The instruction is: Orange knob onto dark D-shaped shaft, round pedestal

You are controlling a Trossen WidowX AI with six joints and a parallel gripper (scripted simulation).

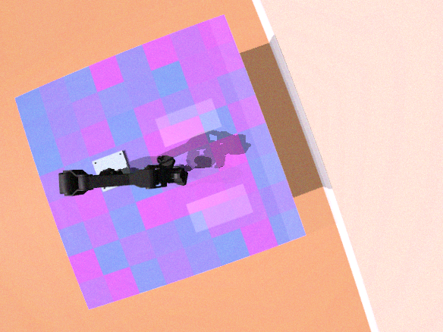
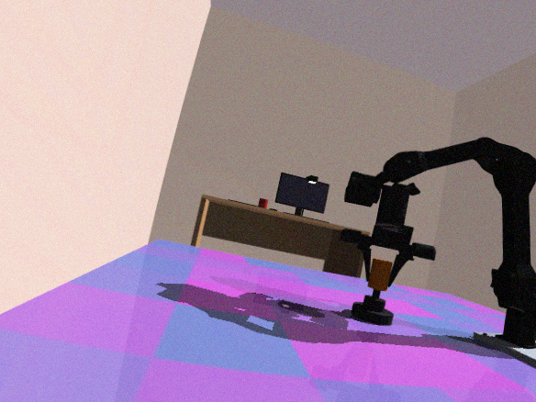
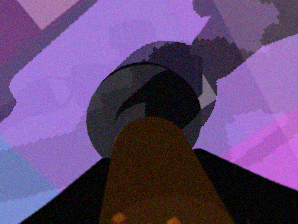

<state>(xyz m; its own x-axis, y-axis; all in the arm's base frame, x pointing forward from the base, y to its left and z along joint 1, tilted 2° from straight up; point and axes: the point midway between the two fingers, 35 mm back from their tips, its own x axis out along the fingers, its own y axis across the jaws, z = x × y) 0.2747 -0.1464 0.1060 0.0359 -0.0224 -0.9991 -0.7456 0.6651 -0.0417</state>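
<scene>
My gripper tip is 20 mm below the orange knob. From my gripper tip the other things lie so: round pedestal: 40 mm below.
</scene>
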